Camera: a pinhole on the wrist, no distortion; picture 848 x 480 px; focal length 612.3 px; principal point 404.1 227.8 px. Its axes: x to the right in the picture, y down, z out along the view. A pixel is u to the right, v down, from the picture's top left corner.
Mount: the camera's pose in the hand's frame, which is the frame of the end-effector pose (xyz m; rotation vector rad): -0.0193 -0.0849 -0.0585 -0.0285 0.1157 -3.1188
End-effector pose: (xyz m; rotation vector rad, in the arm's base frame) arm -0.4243 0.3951 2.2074 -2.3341 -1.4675 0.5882
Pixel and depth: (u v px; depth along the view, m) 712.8 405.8 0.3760
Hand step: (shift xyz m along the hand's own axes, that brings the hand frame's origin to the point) -0.1995 -0.2257 0.3116
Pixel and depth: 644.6 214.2 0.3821
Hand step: -0.1622 -0.1079 0.3257
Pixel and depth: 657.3 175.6 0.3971
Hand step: -0.1766 -0.0840 0.3428
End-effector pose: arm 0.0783 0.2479 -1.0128 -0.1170 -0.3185 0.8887
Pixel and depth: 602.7 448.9 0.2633
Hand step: -0.0978 -0.2010 0.1985
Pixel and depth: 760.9 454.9 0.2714
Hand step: -0.1702 -0.2087 0.2074
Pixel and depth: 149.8 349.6 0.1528
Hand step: 0.0476 -0.1252 0.0905
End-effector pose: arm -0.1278 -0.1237 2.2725 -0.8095 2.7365 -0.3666
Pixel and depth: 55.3 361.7 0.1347
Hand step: 0.0605 -0.1226 0.0723
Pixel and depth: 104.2 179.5 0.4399
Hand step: 0.2038 -0.0782 0.3789
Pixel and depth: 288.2 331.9 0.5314
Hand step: 0.0931 -0.2121 0.4629
